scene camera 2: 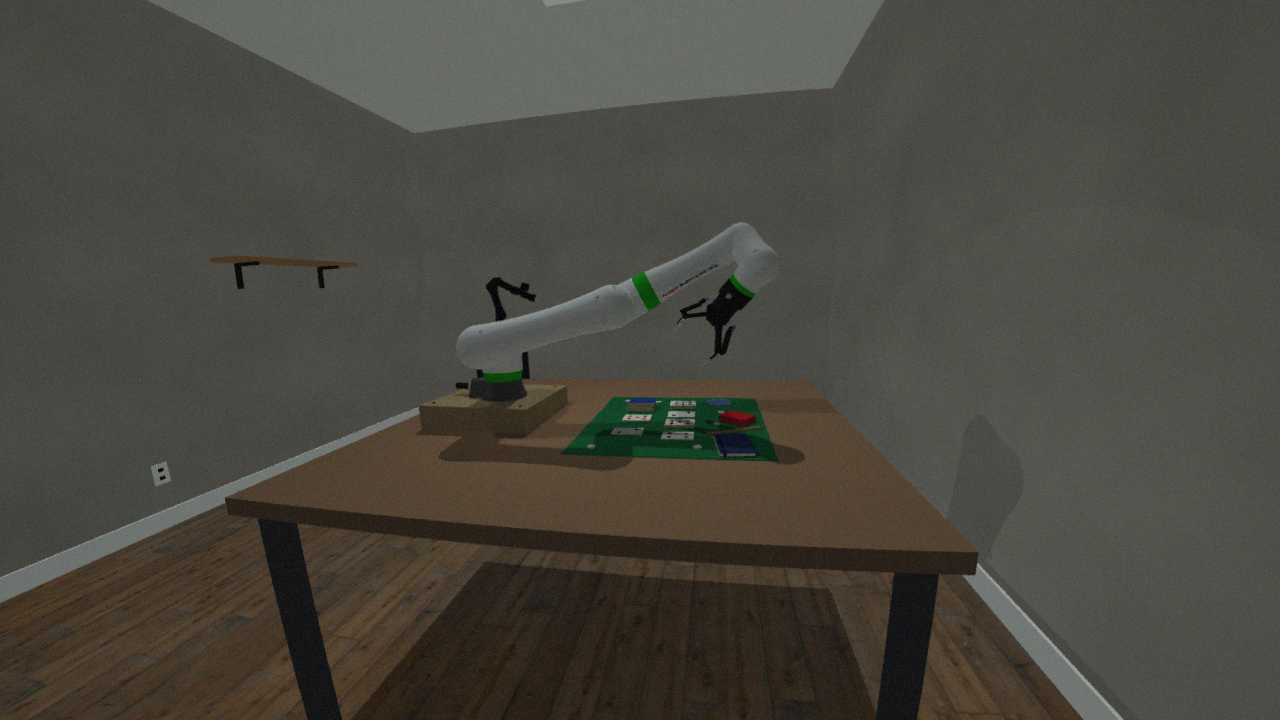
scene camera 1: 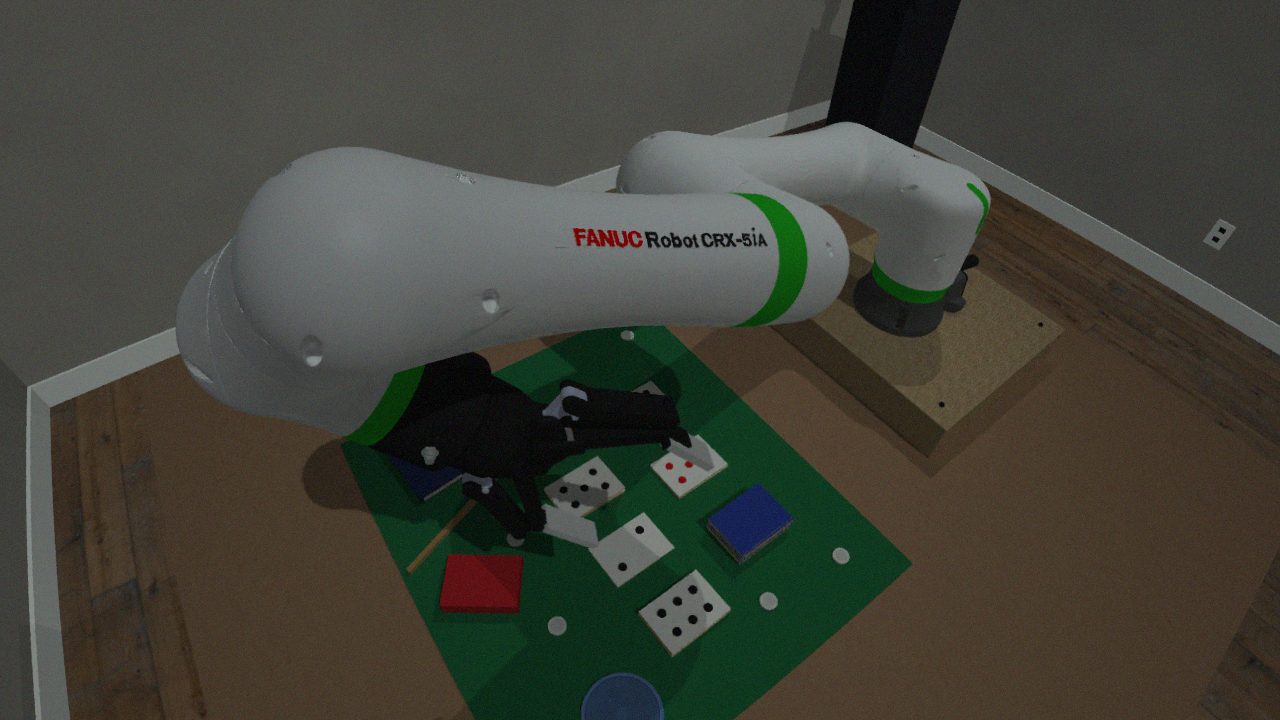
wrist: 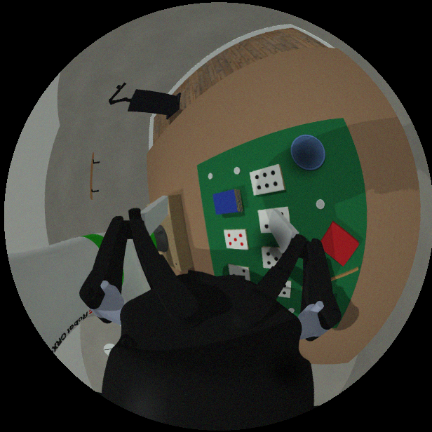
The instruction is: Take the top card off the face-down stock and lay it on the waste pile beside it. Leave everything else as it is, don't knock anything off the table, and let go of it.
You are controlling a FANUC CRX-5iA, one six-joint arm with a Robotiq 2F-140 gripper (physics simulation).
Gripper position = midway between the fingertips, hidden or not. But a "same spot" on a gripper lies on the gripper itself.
Labels:
my gripper: scene camera 2; scene camera 1 647, 498; wrist
same spot on my gripper: (scene camera 2: 722, 350) = (wrist: 307, 261)

